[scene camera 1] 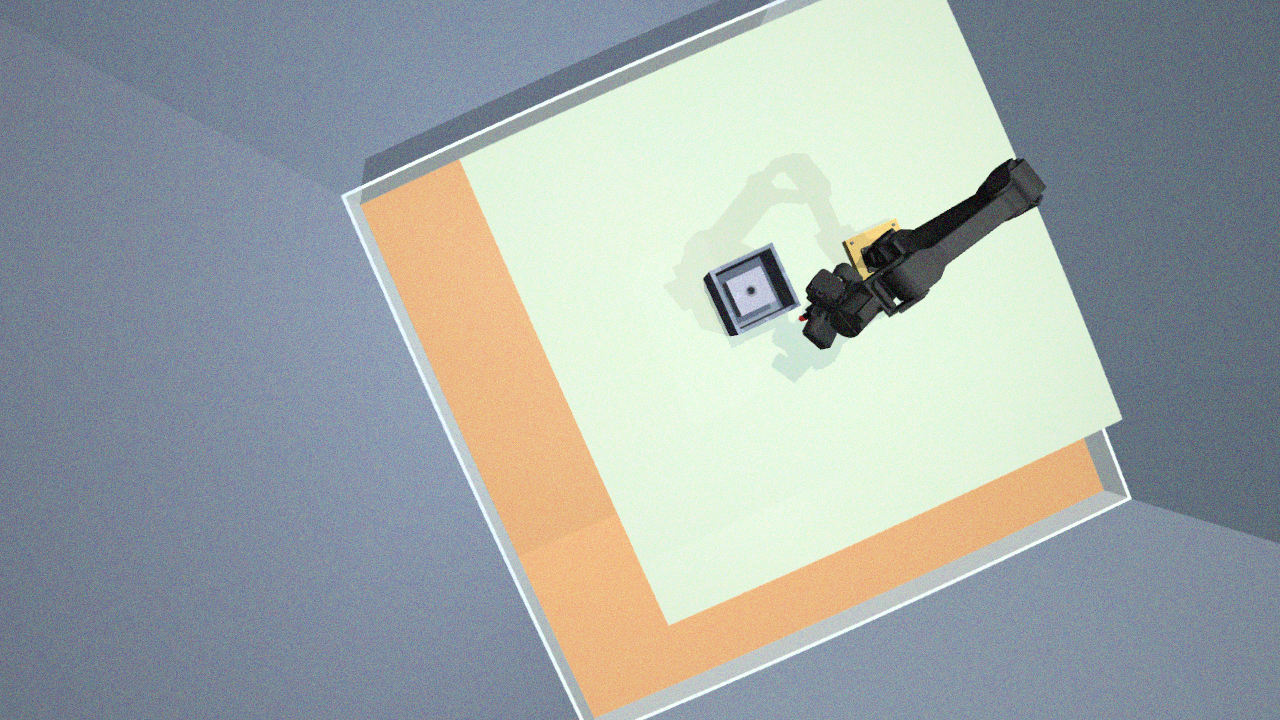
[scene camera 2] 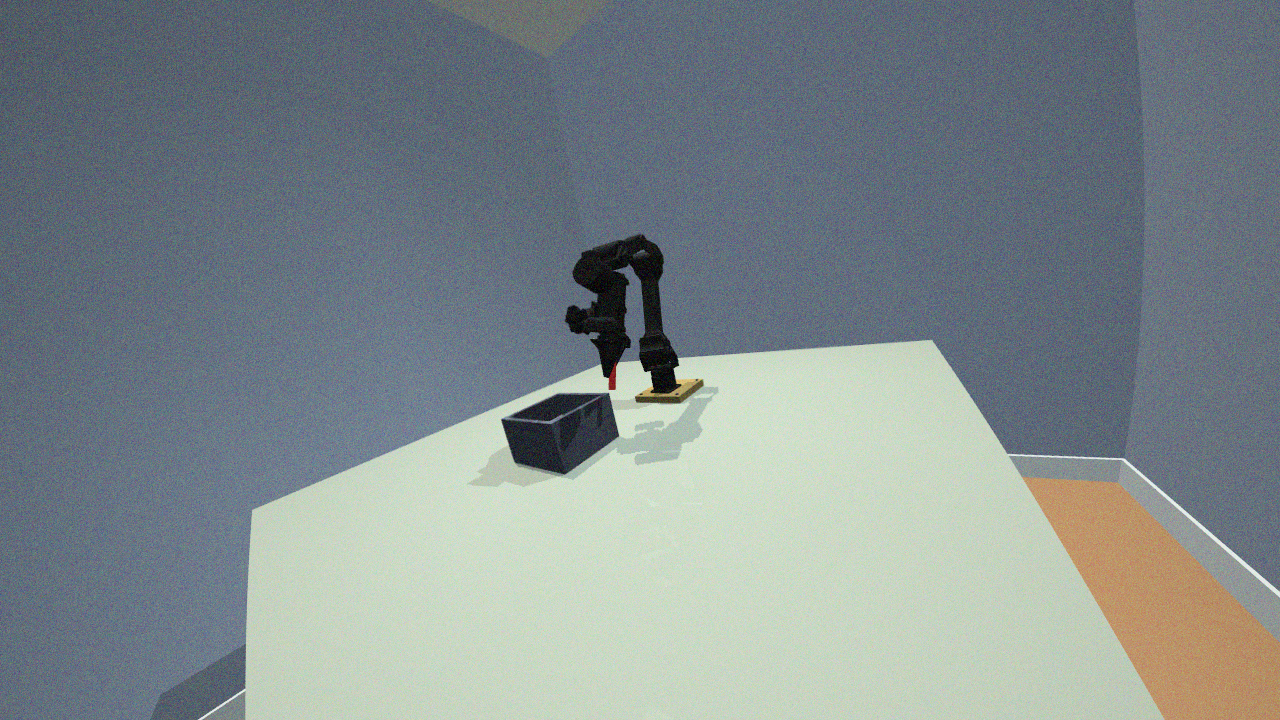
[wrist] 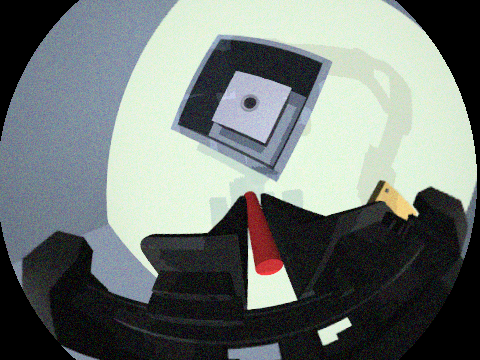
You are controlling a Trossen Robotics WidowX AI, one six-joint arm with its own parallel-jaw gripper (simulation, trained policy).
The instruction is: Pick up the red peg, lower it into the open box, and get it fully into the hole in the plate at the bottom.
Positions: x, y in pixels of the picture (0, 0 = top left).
Labels:
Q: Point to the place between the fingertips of my gripper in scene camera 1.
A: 805, 313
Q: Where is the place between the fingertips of my gripper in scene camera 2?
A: At 607, 377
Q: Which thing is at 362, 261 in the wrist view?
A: My gripper.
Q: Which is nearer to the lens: the red peg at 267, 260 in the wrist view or the dark box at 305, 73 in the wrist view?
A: The red peg.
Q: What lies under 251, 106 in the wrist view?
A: A light plate.

